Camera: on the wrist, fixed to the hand. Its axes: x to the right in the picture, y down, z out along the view.
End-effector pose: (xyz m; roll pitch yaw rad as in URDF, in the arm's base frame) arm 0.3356 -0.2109 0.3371 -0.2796 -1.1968 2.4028
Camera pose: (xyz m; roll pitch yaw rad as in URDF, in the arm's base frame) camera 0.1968 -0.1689 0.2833 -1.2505 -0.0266 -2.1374
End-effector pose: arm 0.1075 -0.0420 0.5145 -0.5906 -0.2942 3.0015
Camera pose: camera 0.0633 -0.0520 0.3666 -0.3400 0.1458 -1.7154
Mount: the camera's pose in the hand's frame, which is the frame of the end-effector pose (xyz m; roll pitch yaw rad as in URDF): -0.0023 0.0990 -0.1188 -0.0664 -0.4493 1.6128
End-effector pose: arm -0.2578 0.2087 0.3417 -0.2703 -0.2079 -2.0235
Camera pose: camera -0.2123 0.1567 0.2033 -0.2657 -0.1674 -0.3778
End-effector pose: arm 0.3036 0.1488 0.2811 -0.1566 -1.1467 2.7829
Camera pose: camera 0.1633 0.1167 0.2244 -1.2125 -0.0844 -1.6461
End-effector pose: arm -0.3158 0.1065 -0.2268 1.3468 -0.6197 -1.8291
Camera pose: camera -0.1717 0.1125 -0.1710 -1.9089 -0.8802 1.6711
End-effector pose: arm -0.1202 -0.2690 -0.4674 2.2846 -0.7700 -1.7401
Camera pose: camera -0.0774 -0.1669 -0.3594 -2.3698 -0.2608 2.6536
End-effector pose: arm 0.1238 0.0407 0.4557 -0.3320 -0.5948 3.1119
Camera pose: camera 0.0431 -0.0118 0.3347 -0.6489 -0.0760 -1.5030
